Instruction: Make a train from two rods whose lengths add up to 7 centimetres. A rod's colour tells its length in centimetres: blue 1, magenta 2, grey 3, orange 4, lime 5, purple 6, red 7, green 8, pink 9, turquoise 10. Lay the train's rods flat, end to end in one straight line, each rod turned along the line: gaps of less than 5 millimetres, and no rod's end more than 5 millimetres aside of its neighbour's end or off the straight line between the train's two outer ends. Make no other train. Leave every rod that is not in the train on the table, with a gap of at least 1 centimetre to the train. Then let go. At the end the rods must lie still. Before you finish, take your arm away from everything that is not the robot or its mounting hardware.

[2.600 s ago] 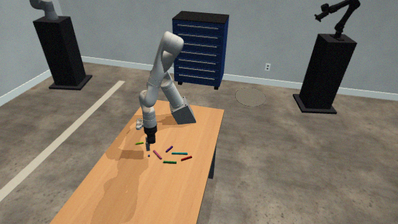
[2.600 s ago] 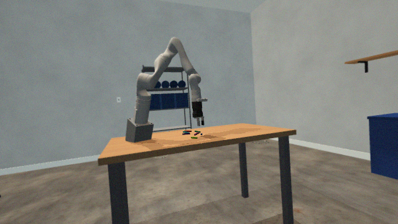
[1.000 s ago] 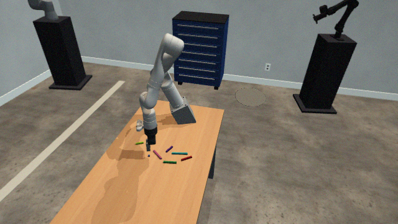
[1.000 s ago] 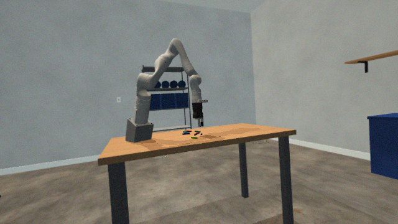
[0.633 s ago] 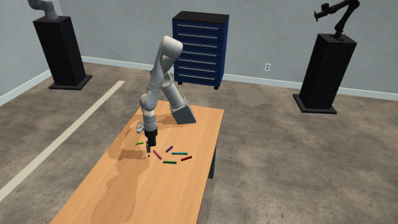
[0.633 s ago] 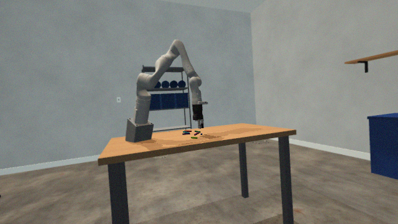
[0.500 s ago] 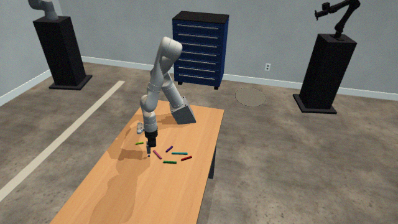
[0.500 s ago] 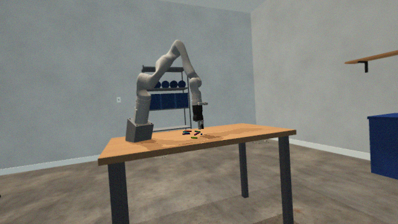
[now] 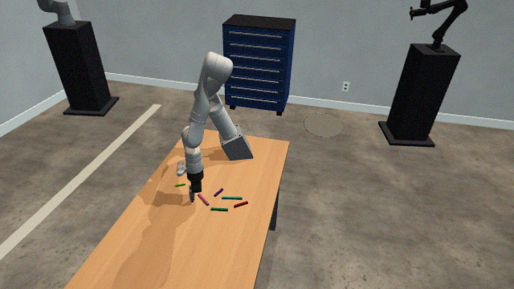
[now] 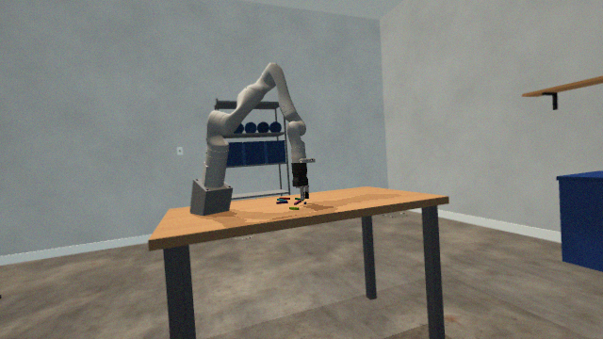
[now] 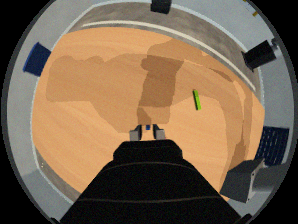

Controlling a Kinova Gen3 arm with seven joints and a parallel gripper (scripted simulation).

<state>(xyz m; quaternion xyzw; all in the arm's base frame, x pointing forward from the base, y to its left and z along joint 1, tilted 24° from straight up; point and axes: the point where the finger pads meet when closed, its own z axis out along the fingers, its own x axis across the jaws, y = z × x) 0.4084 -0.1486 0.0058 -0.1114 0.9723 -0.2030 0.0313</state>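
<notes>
The blue rod is 4 cm below my hand. The rest, counted from my hand: purple rod 12 cm to the left, 7 cm behind, 4 cm below; pink rod 5 cm to the left, 4 cm below, 1 cm behind; lime rod 11 cm behind, 9 cm to the right, 4 cm below.
</notes>
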